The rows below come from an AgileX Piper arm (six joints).
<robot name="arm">
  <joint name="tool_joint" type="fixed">
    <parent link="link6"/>
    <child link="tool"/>
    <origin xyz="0 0 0" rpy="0 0 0"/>
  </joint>
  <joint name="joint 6" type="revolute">
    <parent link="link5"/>
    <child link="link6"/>
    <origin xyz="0 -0.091 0" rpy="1.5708 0 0"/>
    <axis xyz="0 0 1"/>
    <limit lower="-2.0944" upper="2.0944"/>
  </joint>
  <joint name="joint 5" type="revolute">
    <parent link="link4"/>
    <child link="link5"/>
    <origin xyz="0 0 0" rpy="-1.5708 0 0"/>
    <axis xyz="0 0 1"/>
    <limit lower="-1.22" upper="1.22"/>
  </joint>
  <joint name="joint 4" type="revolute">
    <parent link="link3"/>
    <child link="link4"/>
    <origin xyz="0.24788 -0.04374 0" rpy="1.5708 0 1.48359"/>
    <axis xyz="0 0 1"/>
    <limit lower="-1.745" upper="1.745"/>
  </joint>
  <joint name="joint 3" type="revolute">
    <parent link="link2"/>
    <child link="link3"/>
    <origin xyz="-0.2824 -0.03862 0" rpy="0 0 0"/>
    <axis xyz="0 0 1"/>
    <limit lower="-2.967" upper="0"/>
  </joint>
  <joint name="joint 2" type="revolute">
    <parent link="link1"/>
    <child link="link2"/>
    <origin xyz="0 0 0" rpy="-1.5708 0 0"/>
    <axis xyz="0 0 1"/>
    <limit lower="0" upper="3.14"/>
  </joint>
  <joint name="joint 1" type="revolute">
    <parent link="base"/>
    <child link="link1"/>
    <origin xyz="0 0 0.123" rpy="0 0 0"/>
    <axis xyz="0 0 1"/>
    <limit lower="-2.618" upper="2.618"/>
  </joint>
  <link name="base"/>
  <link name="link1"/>
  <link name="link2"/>
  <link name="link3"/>
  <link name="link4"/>
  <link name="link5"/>
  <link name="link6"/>
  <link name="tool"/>
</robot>
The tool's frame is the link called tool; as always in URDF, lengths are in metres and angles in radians.
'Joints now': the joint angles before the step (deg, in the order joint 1, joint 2, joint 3, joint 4, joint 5, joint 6). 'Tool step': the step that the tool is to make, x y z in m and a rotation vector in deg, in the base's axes. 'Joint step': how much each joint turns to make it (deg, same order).
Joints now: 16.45, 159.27, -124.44, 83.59, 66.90, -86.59
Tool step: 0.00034, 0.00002, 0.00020, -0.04, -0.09, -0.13
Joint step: 0.00, 0.00, -0.06, 0.01, -0.15, 0.00
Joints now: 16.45, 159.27, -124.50, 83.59, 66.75, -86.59
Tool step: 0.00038, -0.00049, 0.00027, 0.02, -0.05, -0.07
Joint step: -0.06, 0.00, -0.05, 0.01, 0.00, 0.00
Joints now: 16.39, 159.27, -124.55, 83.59, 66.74, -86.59
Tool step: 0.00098, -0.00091, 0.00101, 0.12, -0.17, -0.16
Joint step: -0.12, 0.00, -0.20, 0.07, 0.00, 0.00
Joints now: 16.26, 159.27, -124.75, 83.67, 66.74, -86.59
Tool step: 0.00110, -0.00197, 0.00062, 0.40, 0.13, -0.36
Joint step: -0.25, 0.00, 0.01, 0.42, 0.11, 0.00
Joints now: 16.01, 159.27, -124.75, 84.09, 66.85, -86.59
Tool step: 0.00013, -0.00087, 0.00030, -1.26, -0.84, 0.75
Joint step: -0.06, -0.07, -0.40, -1.66, 0.00, 0.00
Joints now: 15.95, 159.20, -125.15, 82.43, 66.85, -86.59
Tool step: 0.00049, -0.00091, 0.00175, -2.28, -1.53, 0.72
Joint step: 0.00, -0.43, -0.32, -2.64, -0.63, 0.01
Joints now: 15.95, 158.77, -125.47, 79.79, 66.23, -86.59
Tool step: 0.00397, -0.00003, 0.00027, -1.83, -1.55, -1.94
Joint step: 0.11, -0.22, -0.23, -0.96, -2.89, 0.00
